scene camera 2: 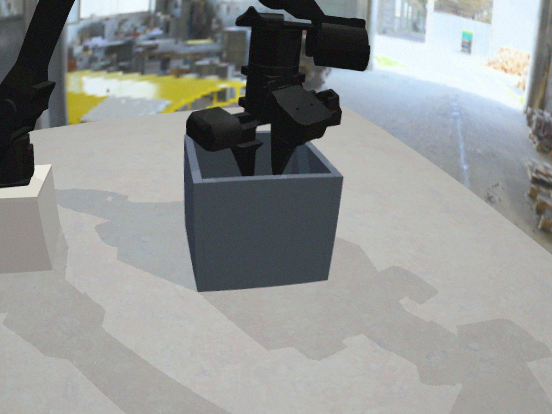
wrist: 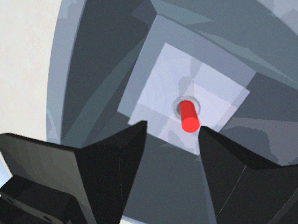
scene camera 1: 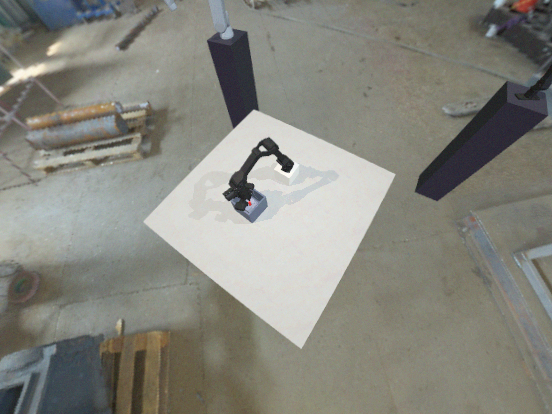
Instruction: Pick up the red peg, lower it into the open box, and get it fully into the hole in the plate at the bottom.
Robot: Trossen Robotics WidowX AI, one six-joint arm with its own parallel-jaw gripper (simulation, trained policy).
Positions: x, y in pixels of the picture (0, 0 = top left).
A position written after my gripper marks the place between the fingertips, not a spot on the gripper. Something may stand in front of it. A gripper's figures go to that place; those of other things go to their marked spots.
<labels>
My gripper [wrist: 173, 129] is 0.10 m from the lens. A grey box [wrist: 99, 65]: 0.08 m from the lens.
</labels>
